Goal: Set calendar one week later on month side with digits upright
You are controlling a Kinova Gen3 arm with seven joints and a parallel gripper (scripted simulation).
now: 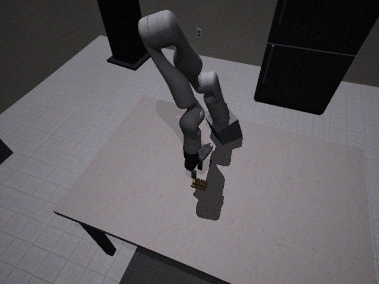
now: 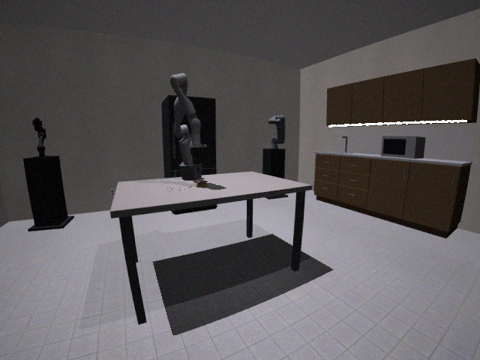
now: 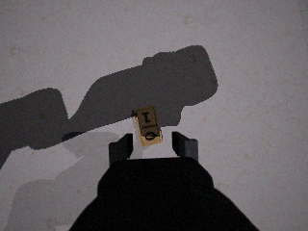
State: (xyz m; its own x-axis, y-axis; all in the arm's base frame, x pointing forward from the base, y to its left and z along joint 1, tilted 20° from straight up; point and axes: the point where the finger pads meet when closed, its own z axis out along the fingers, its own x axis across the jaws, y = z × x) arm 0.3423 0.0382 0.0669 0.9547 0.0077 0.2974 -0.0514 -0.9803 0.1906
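Now: hand 100 mm above the wooden cube, 30 mm to the right of it and 10 mm past it. Round my hand: wooden tray: 110 mm below, 10 mm to the left, 10 mm behind.
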